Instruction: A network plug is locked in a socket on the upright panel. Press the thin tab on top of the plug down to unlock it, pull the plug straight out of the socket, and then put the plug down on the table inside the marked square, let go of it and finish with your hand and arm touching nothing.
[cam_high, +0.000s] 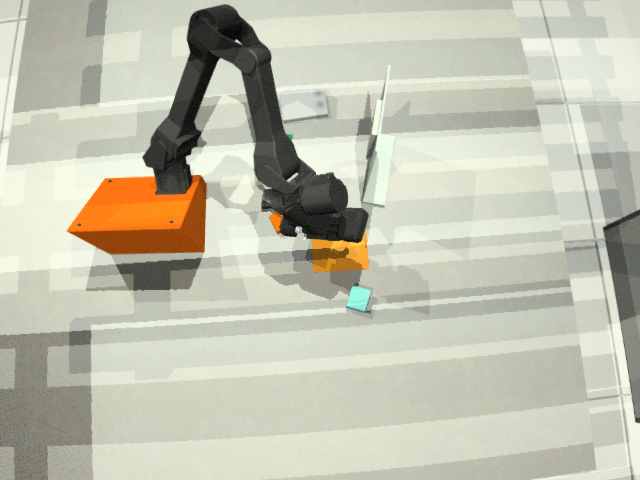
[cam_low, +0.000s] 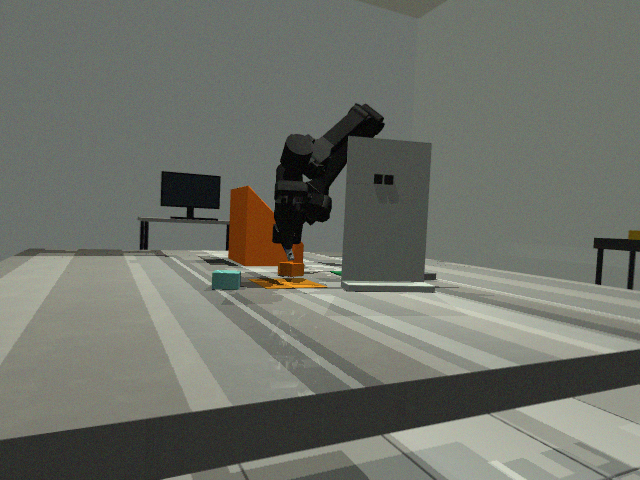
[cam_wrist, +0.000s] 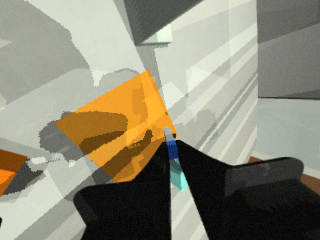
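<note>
Now: the orange marked square 1 cm behind my gripper tip and 6 cm below it. Round my gripper tip: cyan cube 3 cm ahead, 12 cm to the right, 5 cm below; then orange cube 13 cm behind, 5 cm to the left, 5 cm below; then network plug right at my gripper tip.
</note>
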